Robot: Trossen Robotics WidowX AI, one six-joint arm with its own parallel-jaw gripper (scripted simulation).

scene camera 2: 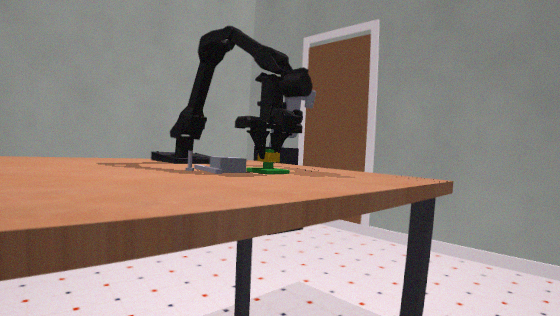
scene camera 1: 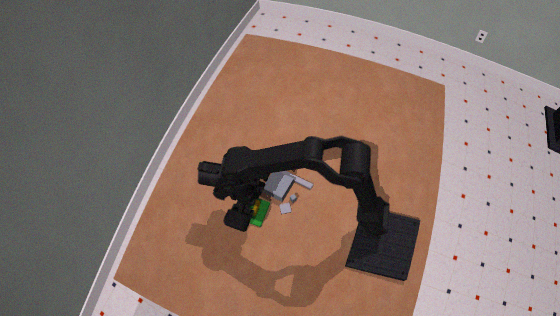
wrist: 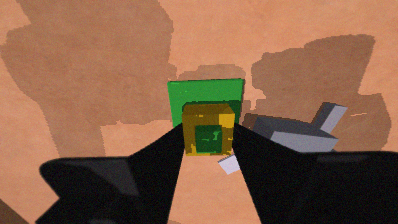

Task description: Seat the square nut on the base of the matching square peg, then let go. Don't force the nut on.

Labels:
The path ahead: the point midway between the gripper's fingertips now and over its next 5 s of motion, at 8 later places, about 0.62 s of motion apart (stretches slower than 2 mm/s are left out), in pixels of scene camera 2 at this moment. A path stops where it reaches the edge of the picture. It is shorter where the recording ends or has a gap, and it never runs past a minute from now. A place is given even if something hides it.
My gripper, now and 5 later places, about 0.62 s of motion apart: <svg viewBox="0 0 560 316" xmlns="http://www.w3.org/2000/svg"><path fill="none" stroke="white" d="M268 159L268 161L268 163L268 165L270 134L270 123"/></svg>

